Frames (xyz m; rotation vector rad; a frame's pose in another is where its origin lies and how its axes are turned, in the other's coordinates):
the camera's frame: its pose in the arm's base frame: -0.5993 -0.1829 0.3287 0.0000 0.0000 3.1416
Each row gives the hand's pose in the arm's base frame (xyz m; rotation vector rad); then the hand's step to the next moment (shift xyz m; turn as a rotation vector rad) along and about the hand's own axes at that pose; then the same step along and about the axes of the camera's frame.
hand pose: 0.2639 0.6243 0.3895 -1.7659 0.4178 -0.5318
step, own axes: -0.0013 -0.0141 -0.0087 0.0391 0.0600 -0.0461
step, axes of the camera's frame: 0.0058 0.0028 0.0153 -0.0067 0.0732 -0.0431
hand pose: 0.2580 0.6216 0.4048 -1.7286 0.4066 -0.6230
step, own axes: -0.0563 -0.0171 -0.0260 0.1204 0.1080 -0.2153
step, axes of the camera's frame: 0.0614 -0.0162 0.0100 0.0279 0.2638 -0.0464
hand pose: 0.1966 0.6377 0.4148 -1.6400 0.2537 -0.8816
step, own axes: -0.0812 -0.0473 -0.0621 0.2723 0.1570 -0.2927
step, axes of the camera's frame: 0.1110 -0.0155 0.0114 -0.0399 0.4267 -0.0284
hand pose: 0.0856 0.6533 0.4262 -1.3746 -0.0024 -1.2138
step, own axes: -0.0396 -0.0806 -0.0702 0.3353 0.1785 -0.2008
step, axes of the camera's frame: 0.1132 0.0047 0.0129 -0.1392 0.4059 0.0224
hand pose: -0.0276 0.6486 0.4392 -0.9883 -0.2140 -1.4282
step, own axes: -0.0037 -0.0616 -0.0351 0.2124 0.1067 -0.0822
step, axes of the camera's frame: 0.0701 0.0111 0.0032 -0.1016 0.2258 0.0443
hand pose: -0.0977 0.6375 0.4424 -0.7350 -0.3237 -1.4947
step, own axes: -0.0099 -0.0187 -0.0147 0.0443 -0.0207 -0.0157
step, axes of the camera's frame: 0.0225 -0.0002 -0.0126 0.0200 0.0426 0.0207
